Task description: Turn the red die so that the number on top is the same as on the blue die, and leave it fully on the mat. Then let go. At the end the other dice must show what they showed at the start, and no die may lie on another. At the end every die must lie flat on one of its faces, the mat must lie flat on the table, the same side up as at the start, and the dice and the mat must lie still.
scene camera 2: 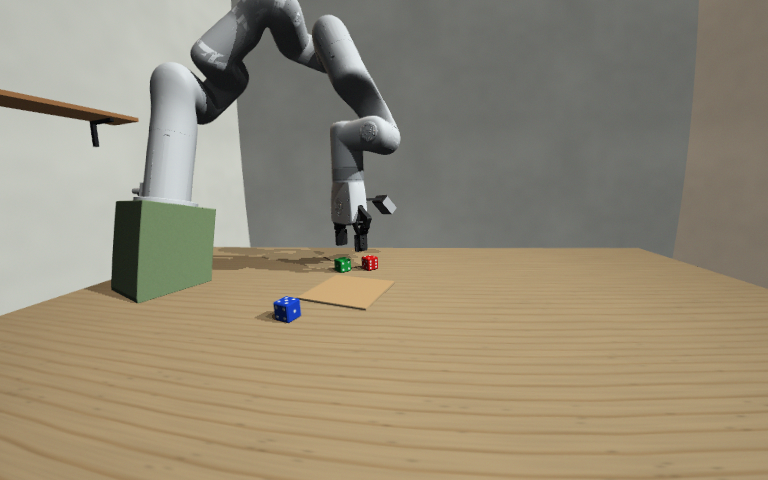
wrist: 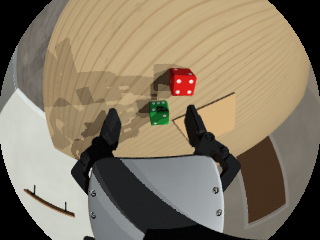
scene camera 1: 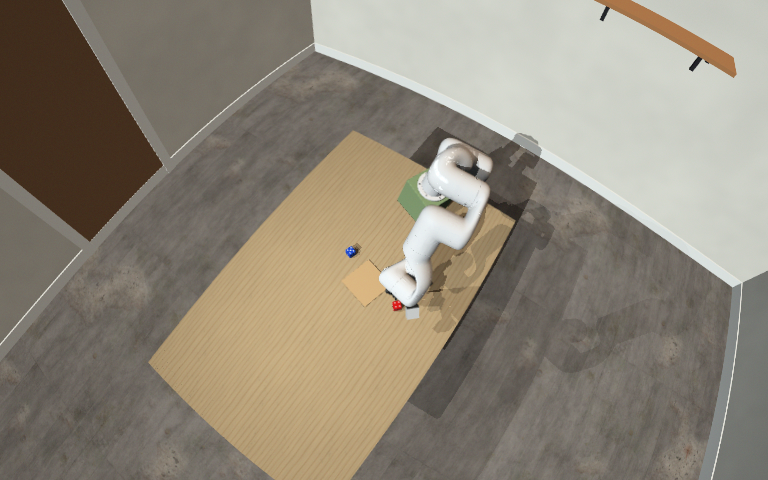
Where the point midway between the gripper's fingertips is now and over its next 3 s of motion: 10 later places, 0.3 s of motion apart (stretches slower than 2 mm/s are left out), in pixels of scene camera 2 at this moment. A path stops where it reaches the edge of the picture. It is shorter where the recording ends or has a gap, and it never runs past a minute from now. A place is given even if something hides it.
My gripper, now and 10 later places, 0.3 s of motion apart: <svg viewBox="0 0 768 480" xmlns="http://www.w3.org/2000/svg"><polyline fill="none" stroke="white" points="351,247 353,247 364,247 375,246 377,246 377,245 376,237 376,216 376,207 374,207 368,209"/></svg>
